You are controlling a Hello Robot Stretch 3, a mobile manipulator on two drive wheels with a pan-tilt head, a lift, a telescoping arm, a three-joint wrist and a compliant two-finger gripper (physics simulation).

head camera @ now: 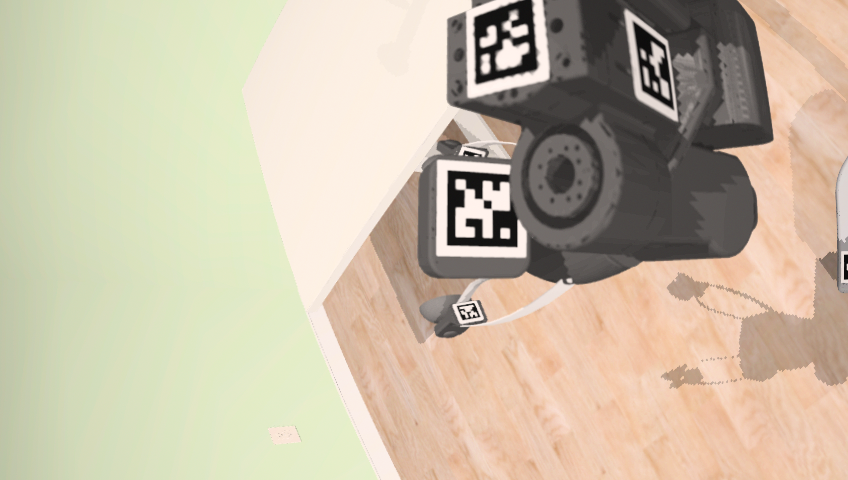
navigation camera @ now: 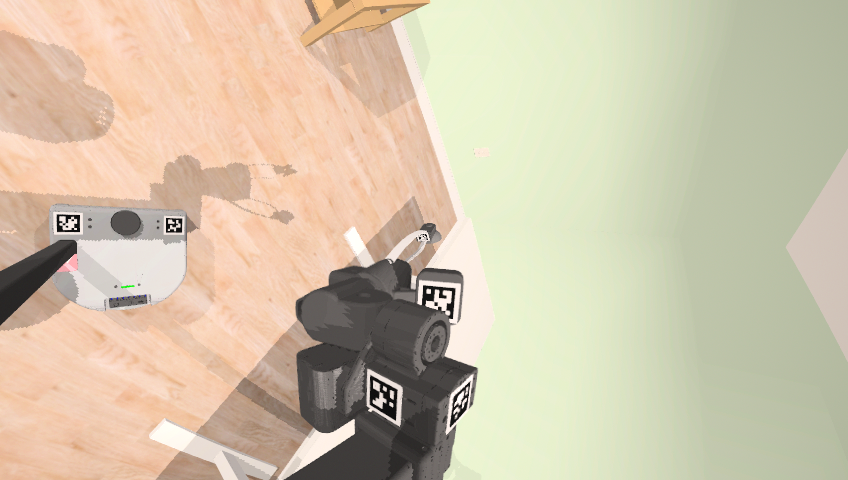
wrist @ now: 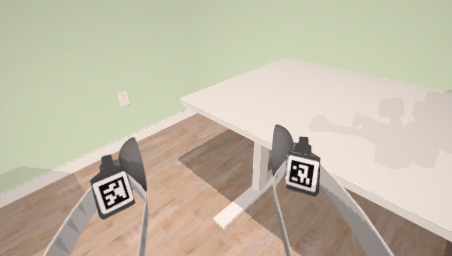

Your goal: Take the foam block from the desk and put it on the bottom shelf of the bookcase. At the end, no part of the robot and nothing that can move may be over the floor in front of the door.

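Frame: origin at the robot's base, x ahead, y left, z up, level; millimetres.
Seen in the pictures: gripper, fingertip midpoint: [navigation camera: 430,265] [wrist: 208,149]; robot's base at its link origin: [navigation camera: 126,221].
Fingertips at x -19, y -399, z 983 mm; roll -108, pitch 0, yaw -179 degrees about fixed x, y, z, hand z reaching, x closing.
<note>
Offsets run from my fingertips to a thing's top centre. "spot": to the spot under its first point. Level surfaces: height alone.
The foam block does not show in any view. The white desk @[262 mm down] [head camera: 333,148] [navigation camera: 476,285] [wrist: 260,100] shows with its corner and front edge; a shadow of the arm lies on its top. My gripper [head camera: 447,228] [wrist: 208,149] is open, with its fingers wide apart and no object between them. In the wrist view the right fingertip overlaps the desk's front edge and the left one shows against floor and wall. In the head camera view the wrist parts hide the space between the fingers. A wooden piece of furniture @[spot: 922 mm ahead, 204 mm right, 728 mm down] [navigation camera: 333,24], perhaps the bookcase, shows partly at the top; its shelves cannot be made out.
My white base [navigation camera: 130,261] stands on the wood floor. A white desk foot [navigation camera: 202,443] [wrist: 227,215] and a desk leg @[spot: 260 mm back, 782 mm right, 758 mm down] [wrist: 260,167] show below the desk top. A green wall with an outlet [head camera: 284,434] [navigation camera: 482,152] [wrist: 123,98] runs beside the desk. The door does not show.
</note>
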